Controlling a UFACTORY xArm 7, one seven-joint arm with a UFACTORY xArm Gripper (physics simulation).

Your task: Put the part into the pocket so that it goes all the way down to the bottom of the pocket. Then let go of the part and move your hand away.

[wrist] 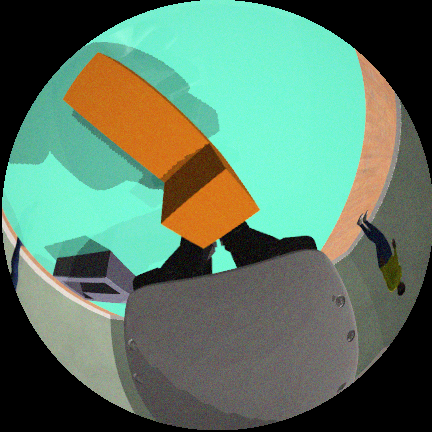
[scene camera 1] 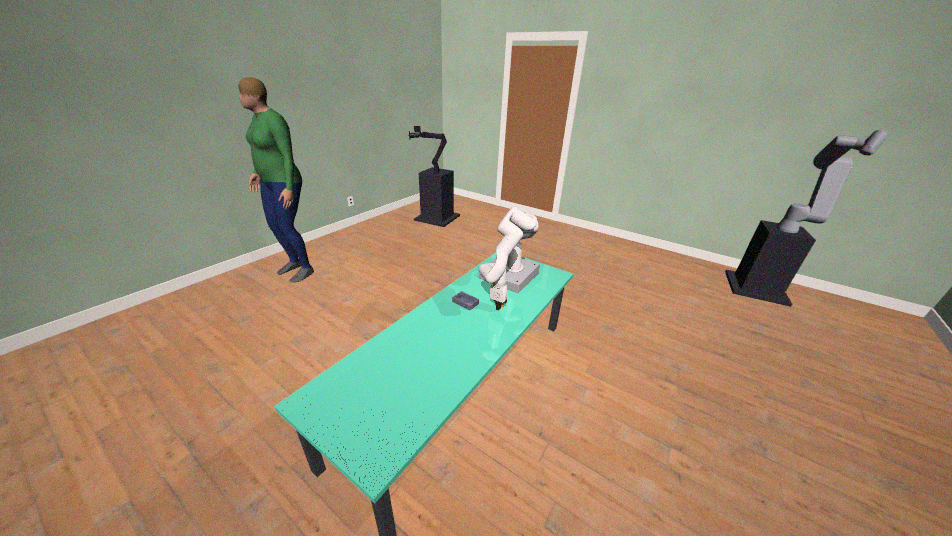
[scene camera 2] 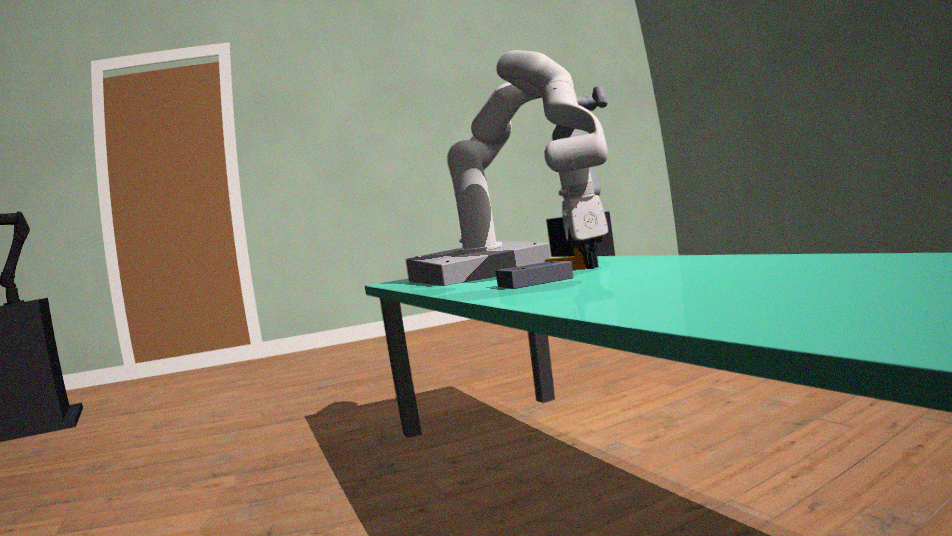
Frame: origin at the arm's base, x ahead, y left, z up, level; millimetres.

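Where they show: gripper, fingertip midpoint: (scene camera 1: 498,308) (scene camera 2: 592,268); arm's base at its link origin: (scene camera 1: 514,267) (scene camera 2: 480,249).
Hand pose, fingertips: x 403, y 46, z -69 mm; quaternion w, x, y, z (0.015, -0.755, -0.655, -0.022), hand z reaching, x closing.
Note:
Things, the pixels of their centre, and the offset from my fingertips. Level surfaces: height alone.
- orange L-shaped part at the middle of its body: (wrist: 138,122) (scene camera 2: 566,257) dz +30, dx -78, dy -10 mm
- green table at its surface level: dz +0 mm
- dark grey block with the pocket, body centre: (wrist: 93,281) (scene camera 2: 534,274) (scene camera 1: 465,300) dz +18, dx +36, dy -204 mm
The orange L-shaped part (wrist: 137,116) (scene camera 2: 562,258) lies on the green table (scene camera 1: 398,386) (scene camera 2: 765,300) (wrist: 282,100). In the wrist view its near corner reaches my fingertips. My gripper (wrist: 217,245) (scene camera 1: 497,303) (scene camera 2: 586,260) is low over the table at that corner. Its black fingers are shut together with nothing between them. The dark grey block with the pocket (scene camera 1: 464,301) (scene camera 2: 533,273) (wrist: 90,273) sits on the table a short way to the side of the part, apart from it. Its pocket opening faces up.
My arm's grey base plate (scene camera 1: 525,273) (scene camera 2: 465,263) stands at the table's far end, close behind the gripper. A person in a green top (scene camera 1: 276,172) walks near the left wall. Two other arms on dark pedestals (scene camera 1: 436,193) (scene camera 1: 772,260) stand on the floor.

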